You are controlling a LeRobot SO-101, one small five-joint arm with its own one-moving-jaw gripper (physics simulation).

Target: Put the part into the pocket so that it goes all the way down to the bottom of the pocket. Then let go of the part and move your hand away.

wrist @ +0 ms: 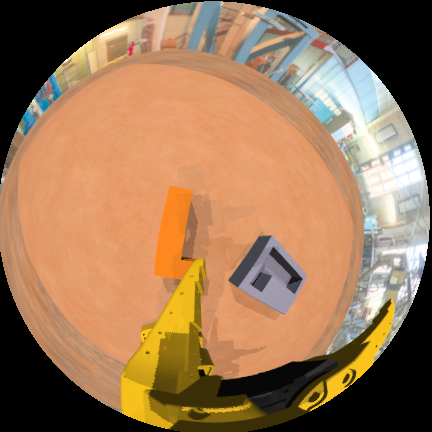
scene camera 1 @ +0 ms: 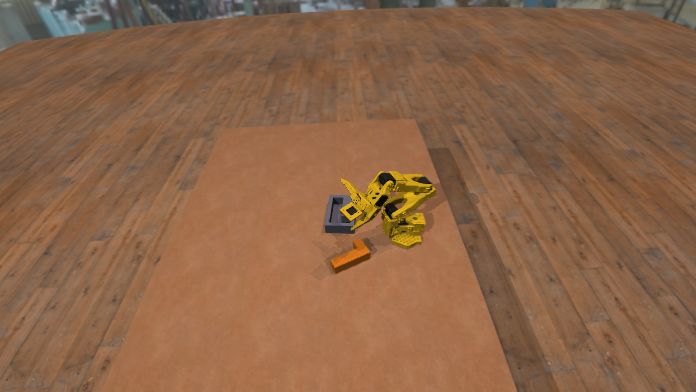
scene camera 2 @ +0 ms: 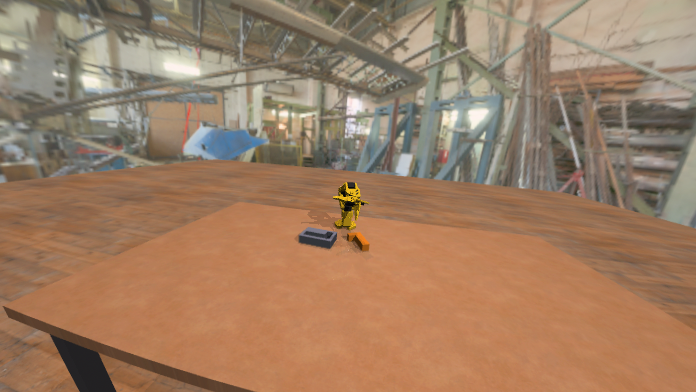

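Where they show: hand, its tool point: [wrist: 204, 264] [scene camera 1: 351, 228] [scene camera 2: 355, 219]; arm's base, origin of its link: [scene camera 1: 398, 235] [scene camera 2: 344, 227].
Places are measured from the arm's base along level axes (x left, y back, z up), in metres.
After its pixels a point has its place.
Note:
The part, an orange L-shaped block [scene camera 1: 351, 257] {z 0.030, x 0.099, y -0.147 m} [scene camera 2: 359, 241] {z 0.025, x 0.088, y -0.174 m} [wrist: 172, 232] {z 0.030, x 0.092, y -0.149 m}, lies flat on the table, apart from the grey pocket block [scene camera 1: 339, 229] {z 0.018, x -0.019, y -0.179 m} [scene camera 2: 317, 242] {z 0.018, x -0.079, y -0.217 m} [wrist: 275, 296] {z 0.036, x -0.093, y -0.145 m}. The pocket is an L-shaped recess in the block's top, and no part shows in it. In scene camera 1 the arm hides some of the block. My gripper [scene camera 1: 347, 204] [wrist: 297, 280] is wide open and empty, above the table near the block. In the wrist view the fixed jaw's tip overlaps the end of the part's short leg; whether they touch cannot be told. The moving jaw is swung far right.
The arm's base [scene camera 1: 406, 240] {z 0.017, x 0.037, y 0.017 m} [scene camera 2: 345, 225] {z 0.034, x 0.010, y -0.047 m} stands on the brown table [scene camera 1: 280, 325] {z 0.000, x 0.275, y -0.330 m} [scene camera 2: 350, 320] {z 0.000, x 0.099, y -0.542 m} near its edge, to the right of the block and part in scene camera 1. The table's edge and a wooden floor show beyond it.

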